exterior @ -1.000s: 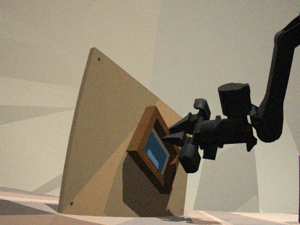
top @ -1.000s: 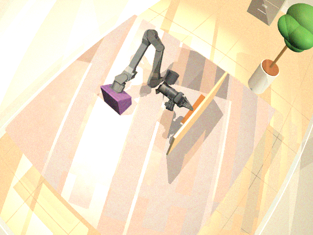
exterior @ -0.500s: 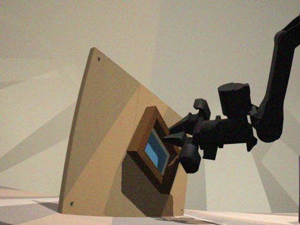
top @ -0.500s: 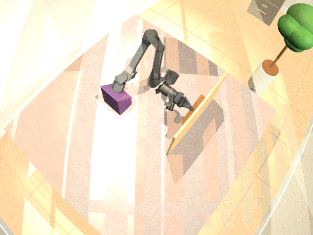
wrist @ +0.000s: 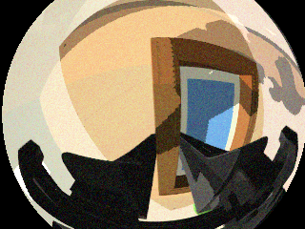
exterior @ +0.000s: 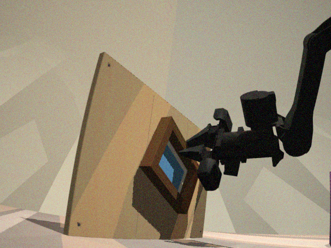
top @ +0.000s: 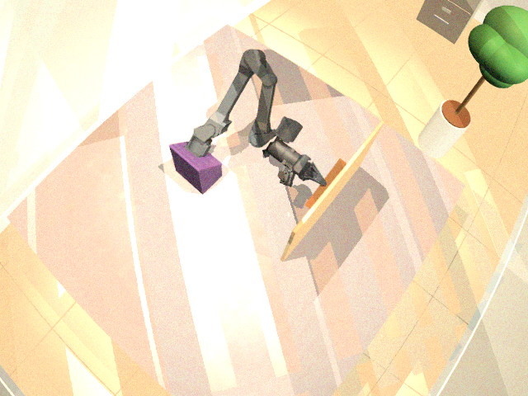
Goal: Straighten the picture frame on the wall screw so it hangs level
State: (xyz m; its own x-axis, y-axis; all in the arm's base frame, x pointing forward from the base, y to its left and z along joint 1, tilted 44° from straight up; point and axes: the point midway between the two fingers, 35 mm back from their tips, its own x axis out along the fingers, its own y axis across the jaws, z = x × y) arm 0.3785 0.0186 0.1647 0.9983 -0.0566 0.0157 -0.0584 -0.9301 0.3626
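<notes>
Now: gripper tip 50 mm above the picture frame, 20 mm to the right of it and 10 mm short of it. Also, from my gripper tip: wall panel (50 mm below, 20 mm to the left, 20 mm ahead).
</notes>
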